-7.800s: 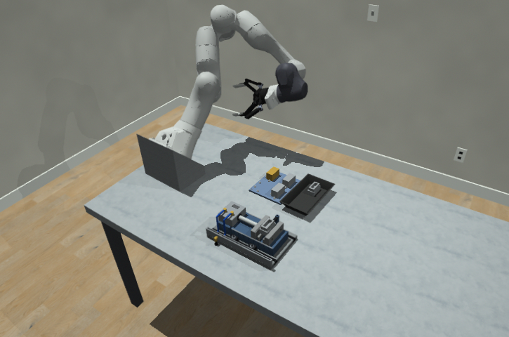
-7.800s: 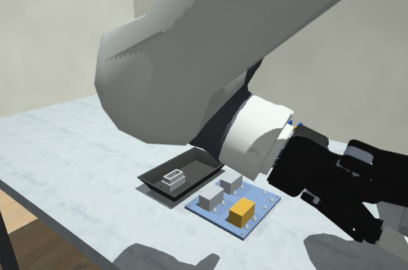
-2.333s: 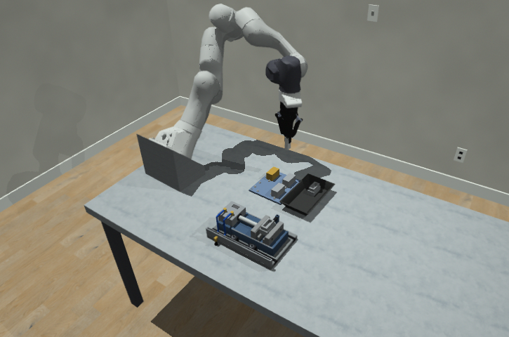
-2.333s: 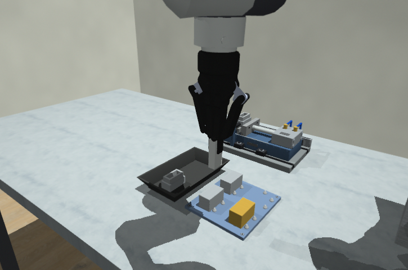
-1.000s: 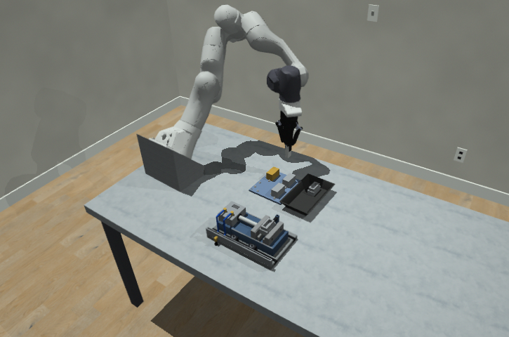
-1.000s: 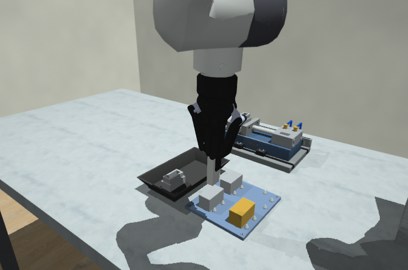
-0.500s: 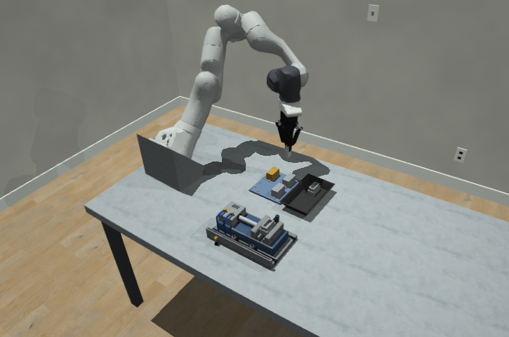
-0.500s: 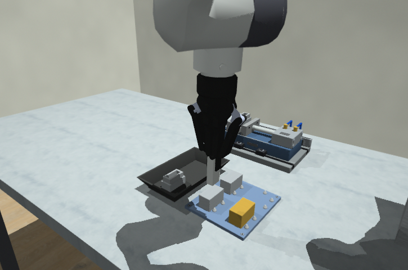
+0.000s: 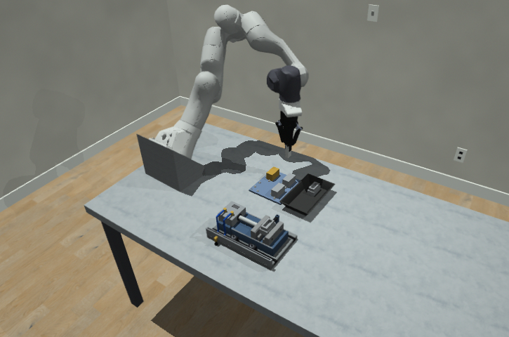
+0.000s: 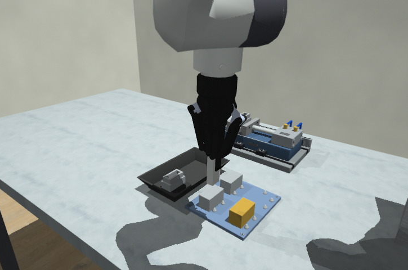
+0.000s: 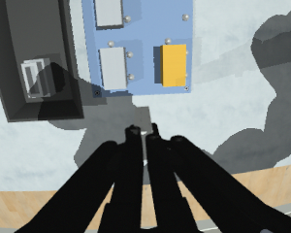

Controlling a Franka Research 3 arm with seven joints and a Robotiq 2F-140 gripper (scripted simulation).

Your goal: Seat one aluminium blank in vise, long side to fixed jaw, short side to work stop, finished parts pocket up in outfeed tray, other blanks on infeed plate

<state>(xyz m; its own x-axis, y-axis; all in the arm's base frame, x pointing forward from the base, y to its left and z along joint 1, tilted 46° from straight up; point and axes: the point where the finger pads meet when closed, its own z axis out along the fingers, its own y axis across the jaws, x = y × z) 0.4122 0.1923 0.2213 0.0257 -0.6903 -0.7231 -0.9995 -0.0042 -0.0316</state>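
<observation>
Right now the brass blank is 12 cm below my hand, 5 cm to the right of it and 5 cm behind it. Also, from my hand: fixed jaw (41 cm to the right, 20 cm ahead, 7 cm below).
</observation>
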